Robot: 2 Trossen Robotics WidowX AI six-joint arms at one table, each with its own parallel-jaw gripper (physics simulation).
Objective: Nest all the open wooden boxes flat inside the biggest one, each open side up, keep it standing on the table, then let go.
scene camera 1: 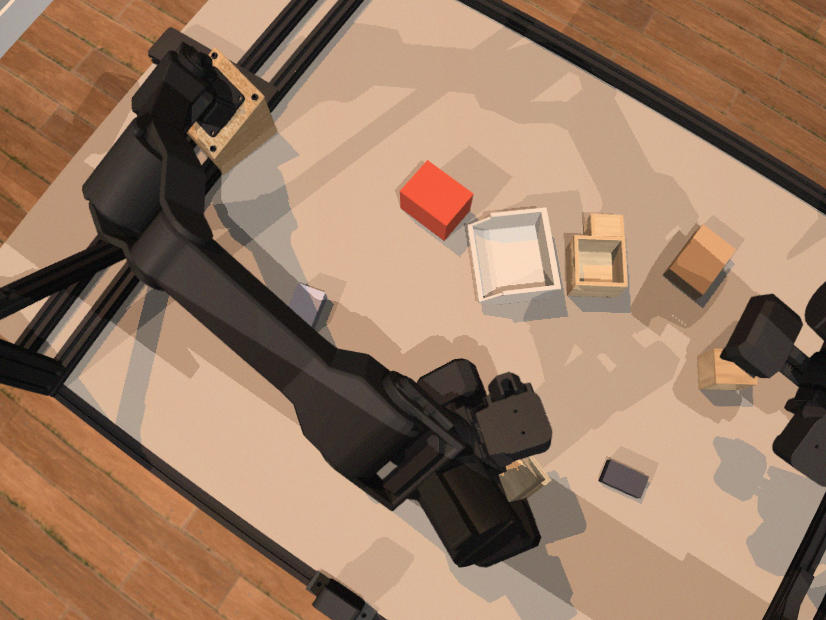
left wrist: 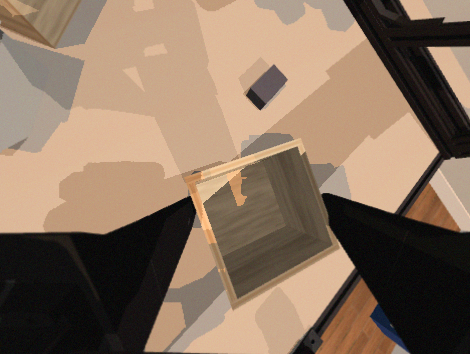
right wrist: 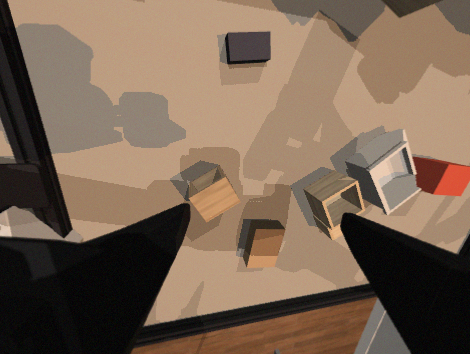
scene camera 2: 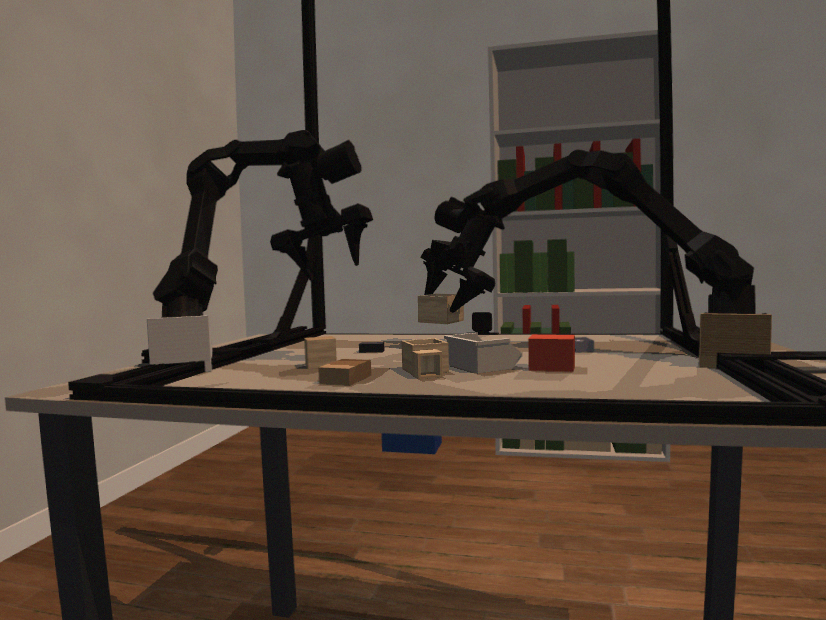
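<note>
My left gripper is shut on an open wooden box, held above the table with its opening toward the wrist camera. A white open box, the largest, stands open side up. Beside it a wooden box stands open side up. A small box touches it, opening sideways. Another wooden box lies on its side. My right gripper is open and empty, high above the table.
A red block stands beside the white box. A brown block, a dark block and a pale purple block lie apart. Black rails edge the table.
</note>
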